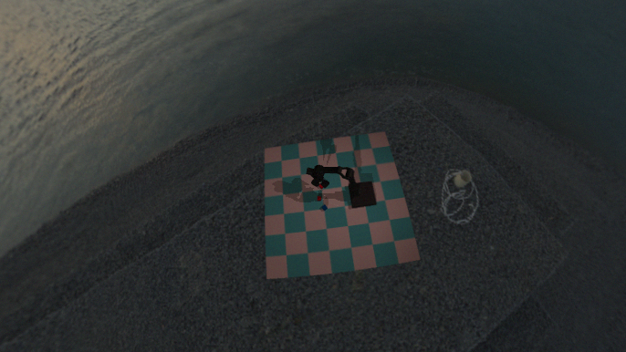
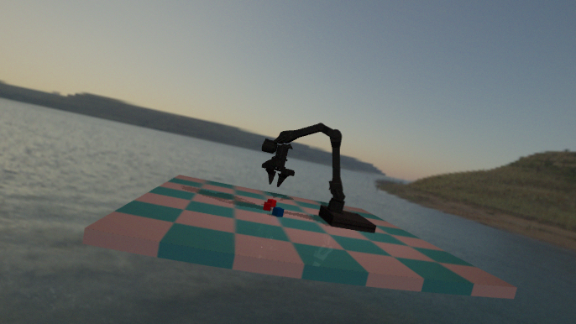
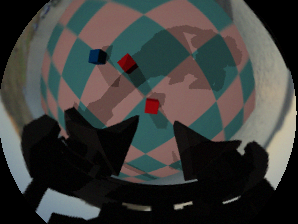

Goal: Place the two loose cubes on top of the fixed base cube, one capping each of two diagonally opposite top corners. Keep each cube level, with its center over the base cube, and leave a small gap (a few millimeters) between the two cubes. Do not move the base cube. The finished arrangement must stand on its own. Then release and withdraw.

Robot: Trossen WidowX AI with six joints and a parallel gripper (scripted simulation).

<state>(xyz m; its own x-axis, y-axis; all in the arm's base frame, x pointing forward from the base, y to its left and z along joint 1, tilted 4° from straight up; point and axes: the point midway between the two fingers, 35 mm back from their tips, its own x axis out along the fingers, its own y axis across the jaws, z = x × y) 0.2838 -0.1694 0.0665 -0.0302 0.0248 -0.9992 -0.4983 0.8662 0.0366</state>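
Right now the blue cube is 2 cm ahead of my gripper tip, 21 cm to the left of it and 9 cm below it.
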